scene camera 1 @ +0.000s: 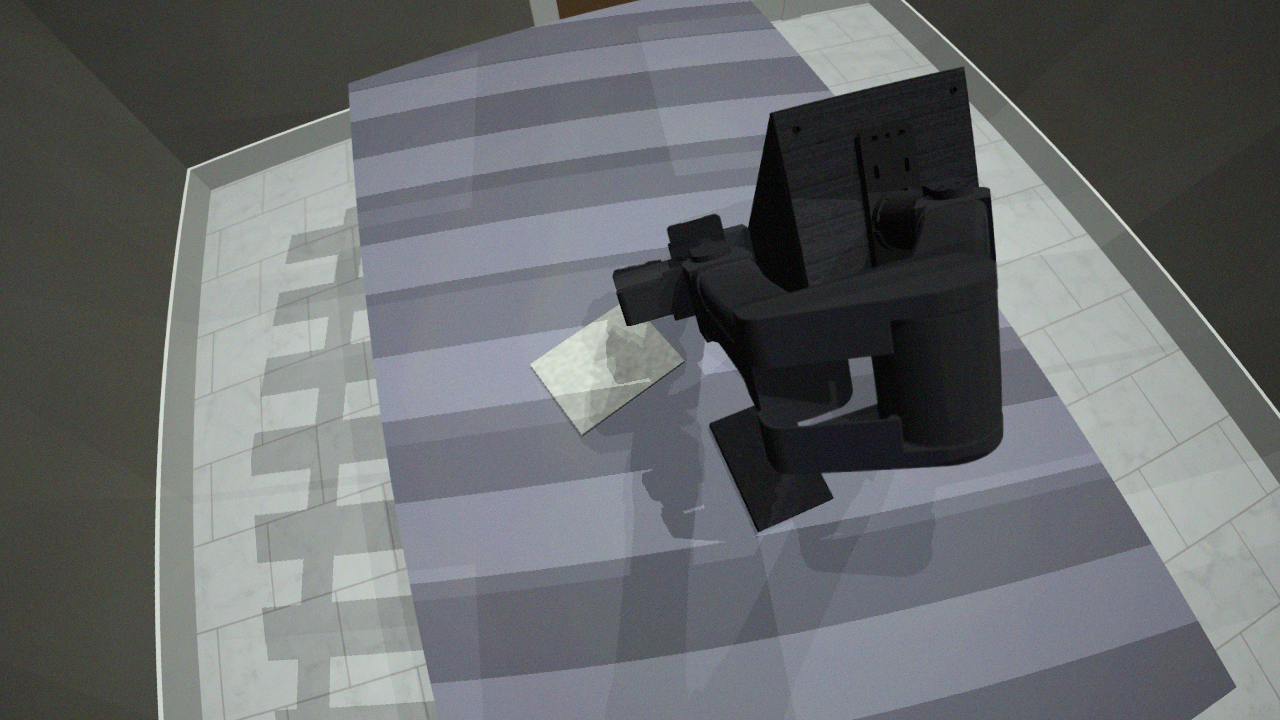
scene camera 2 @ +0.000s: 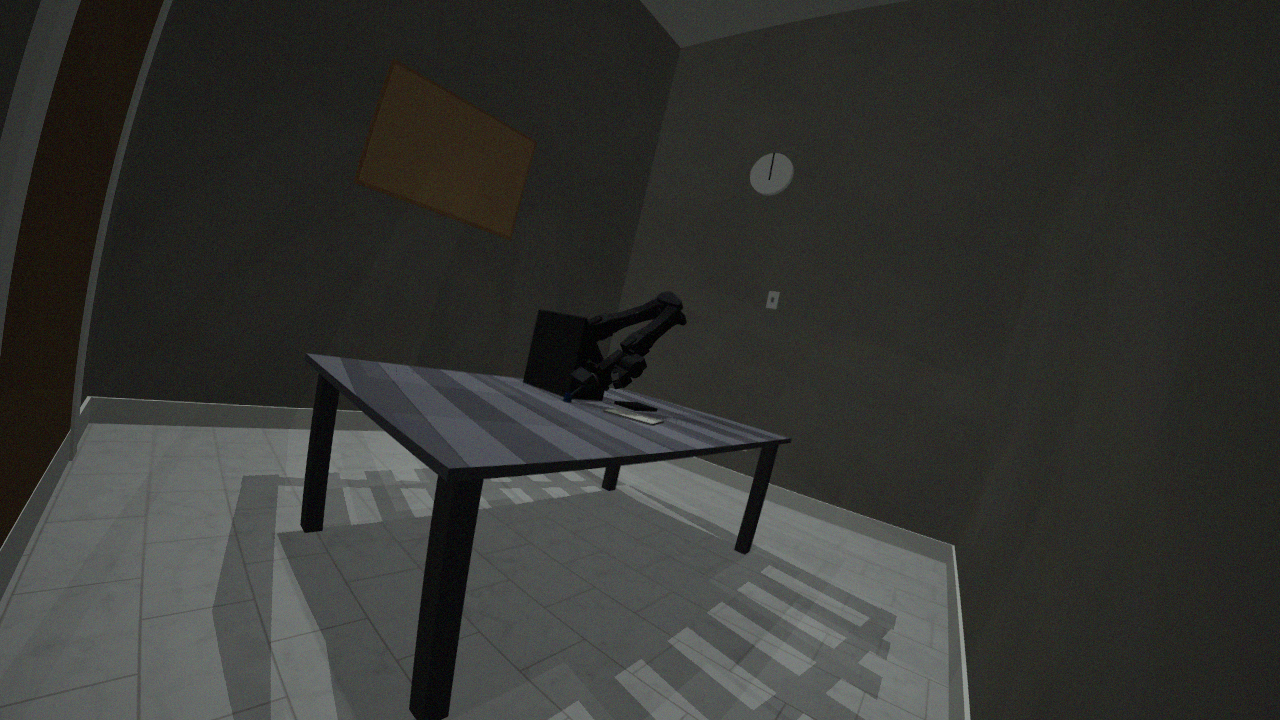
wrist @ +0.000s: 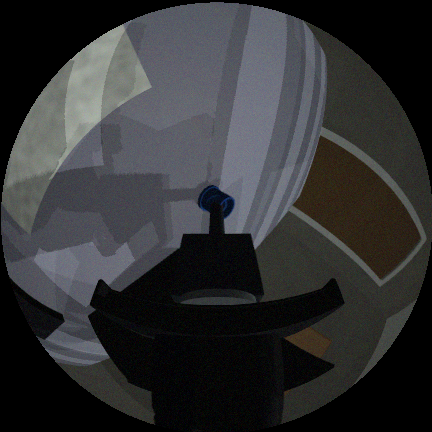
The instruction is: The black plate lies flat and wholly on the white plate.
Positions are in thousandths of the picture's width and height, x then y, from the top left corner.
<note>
On the table rest a black plate (scene camera 1: 603, 691) and a white plate (scene camera 1: 469, 513). Also in view: the suction cup (scene camera 1: 554, 319).
The white plate also shows in the wrist view (wrist: 267, 177). The suction cup also shows in the wrist view (wrist: 483, 441).
</note>
